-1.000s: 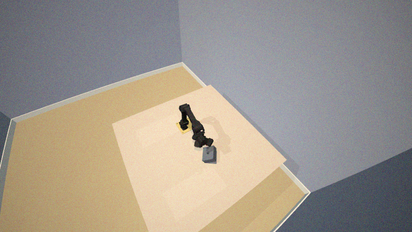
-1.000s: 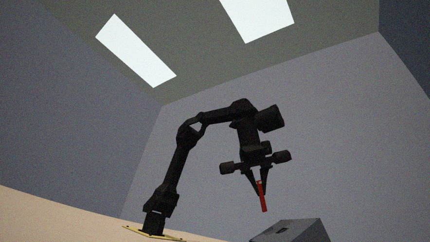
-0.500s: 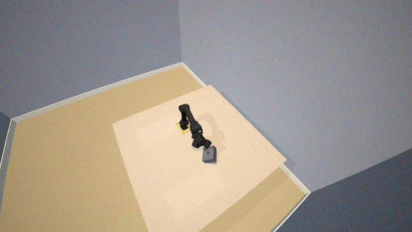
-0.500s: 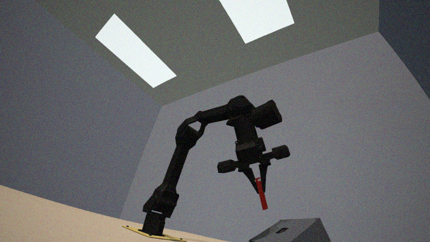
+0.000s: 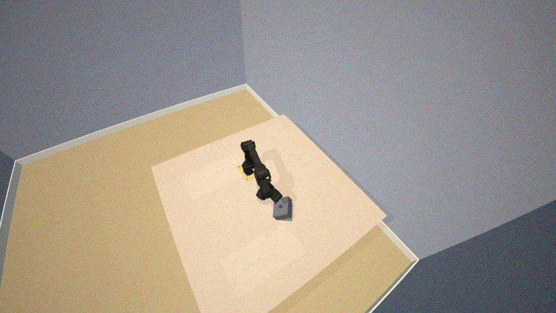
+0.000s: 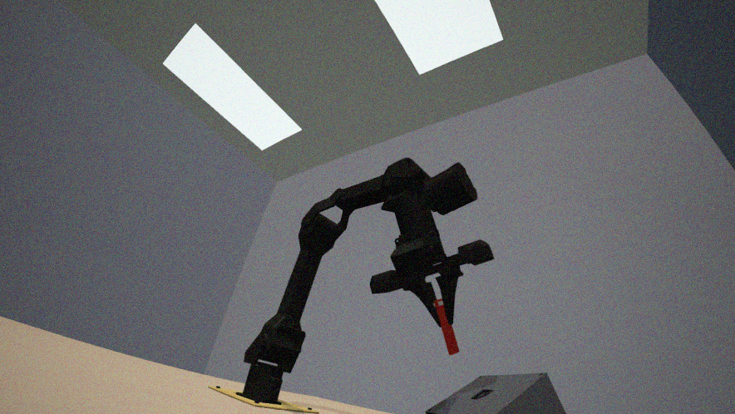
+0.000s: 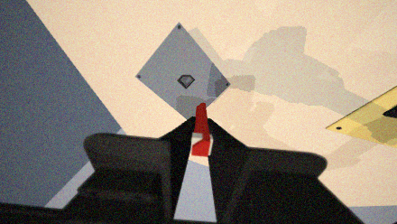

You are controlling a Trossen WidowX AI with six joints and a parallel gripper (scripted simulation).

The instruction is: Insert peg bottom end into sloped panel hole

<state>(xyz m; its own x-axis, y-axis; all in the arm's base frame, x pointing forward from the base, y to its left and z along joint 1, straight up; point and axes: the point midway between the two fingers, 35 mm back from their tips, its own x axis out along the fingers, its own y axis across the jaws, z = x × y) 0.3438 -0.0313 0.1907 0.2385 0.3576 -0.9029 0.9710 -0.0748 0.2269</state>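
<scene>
Right now the grey sloped panel is 11 cm below my gripper tip, 6 cm ahead of it and 2 cm to the left of it. Also, from my gripper tip: red square peg 2 cm above, 1 cm to the right.
</scene>
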